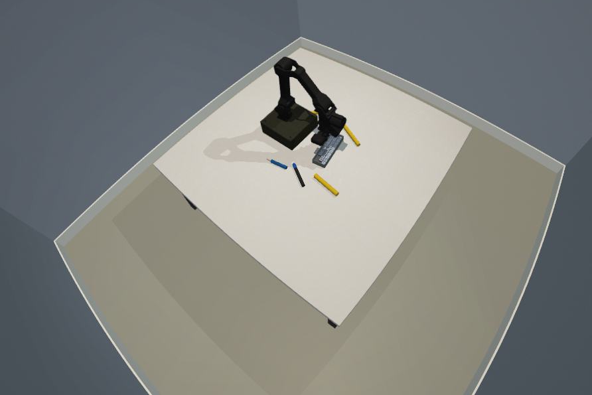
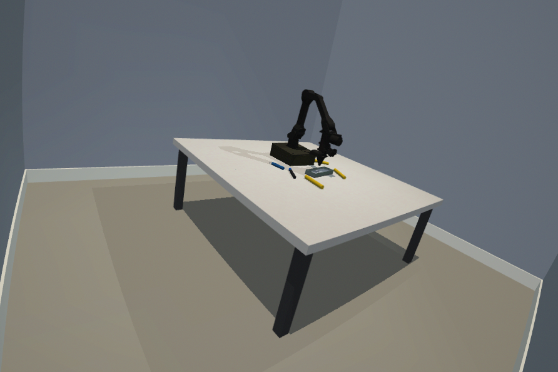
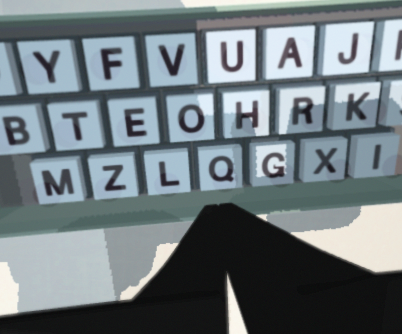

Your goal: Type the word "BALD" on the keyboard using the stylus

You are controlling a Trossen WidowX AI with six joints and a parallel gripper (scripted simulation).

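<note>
Now: the blue stylus 18 cm behind my gripper tip, 22 cm to the right of it and 3 cm below it. From my gripper tip the other things lie so: grey stylus tip 21 cm behind, 22 cm to the right, 3 cm below; yellow stick 12 cm ahead, 21 cm to the right, 3 cm below.
</note>
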